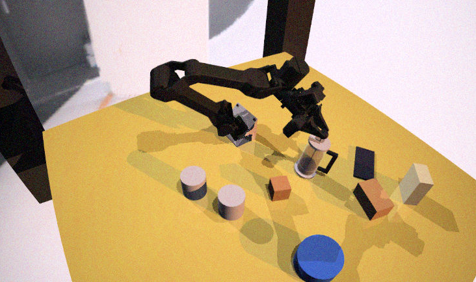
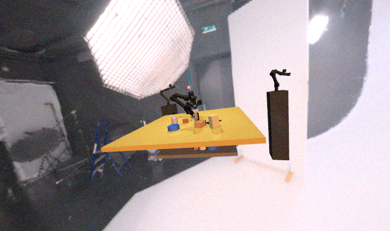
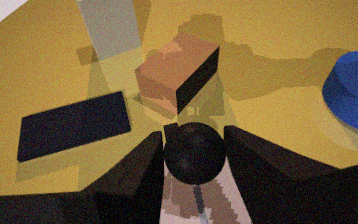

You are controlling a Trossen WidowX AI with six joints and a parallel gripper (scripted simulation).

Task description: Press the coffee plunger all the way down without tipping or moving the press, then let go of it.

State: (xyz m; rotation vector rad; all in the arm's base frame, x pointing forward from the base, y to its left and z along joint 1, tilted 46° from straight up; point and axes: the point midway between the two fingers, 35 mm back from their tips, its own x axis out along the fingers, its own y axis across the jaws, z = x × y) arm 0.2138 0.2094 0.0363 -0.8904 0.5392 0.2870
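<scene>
My gripper tip is 90 mm above the glass coffee press. From my gripper tip the other things lie so: orange box: 190 mm ahead, 140 mm below, 90 mm to the left; then beige box: 240 mm to the left, 240 mm ahead, 110 mm below; then flat black block: 200 mm to the left, 160 mm below, 60 mm ahead.
</scene>
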